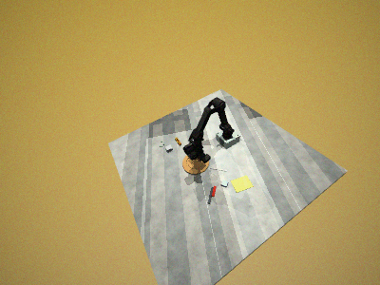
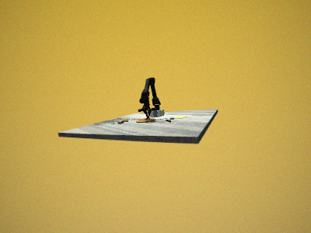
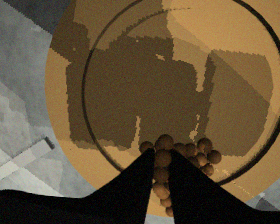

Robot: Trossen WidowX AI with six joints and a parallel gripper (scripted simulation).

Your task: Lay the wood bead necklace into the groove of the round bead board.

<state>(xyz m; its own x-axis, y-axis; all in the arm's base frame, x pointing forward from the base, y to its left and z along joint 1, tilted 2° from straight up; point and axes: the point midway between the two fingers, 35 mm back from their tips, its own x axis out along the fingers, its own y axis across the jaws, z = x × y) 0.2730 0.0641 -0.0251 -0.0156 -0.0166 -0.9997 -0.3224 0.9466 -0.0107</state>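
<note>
Now: the round bead board 3 cm ahead of my gripper tip and 2 cm below it. From my gripper tip the other things lie so: thin grey stick: 12 cm to the left, 9 cm behind, 2 cm below; then red-handled tool: 27 cm to the left, 3 cm ahead, 2 cm below; then small blue block: 24 cm to the left, 7 cm behind, 2 cm below.
</note>
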